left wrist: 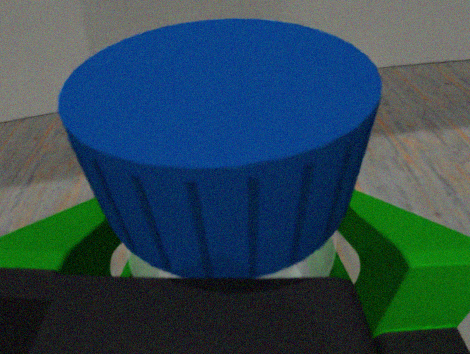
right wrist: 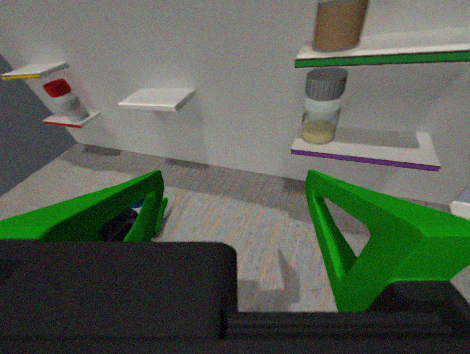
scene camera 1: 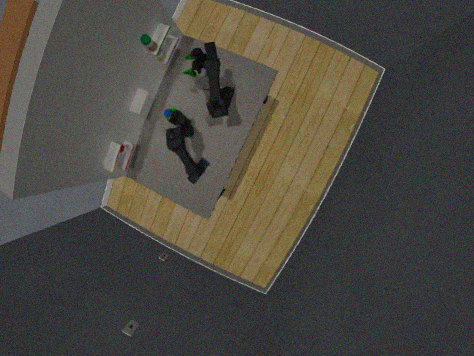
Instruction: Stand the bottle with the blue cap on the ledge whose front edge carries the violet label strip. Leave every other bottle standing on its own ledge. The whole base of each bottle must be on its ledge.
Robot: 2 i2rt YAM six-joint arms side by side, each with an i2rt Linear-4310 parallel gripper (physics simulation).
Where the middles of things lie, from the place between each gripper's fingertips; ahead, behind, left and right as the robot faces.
The grey-capped bottle (right wrist: 324,86) is 240 mm ahead of my right hand, 80 mm below it and 50 mm to the right of it. Also, from my right hand: blue-capped bottle (left wrist: 229,148): 300 mm to the left, 240 mm below, 90 mm ahead; then violet-strip ledge (right wrist: 412,147): 230 mm ahead, 140 mm below, 110 mm to the right; then plain white ledge (right wrist: 144,99): 290 mm to the left, 250 mm ahead, 70 mm below.
Right now the plain white ledge is 180 mm above my left hand and 130 mm ahead of it. The rest, counted from my left hand: grey-capped bottle (340 mm to the right, 170 mm above, 110 mm ahead); blue-capped bottle (40 mm behind, 10 mm above); red-capped bottle (right wrist: 68,102) (330 mm to the left, 170 mm above, 140 mm ahead).
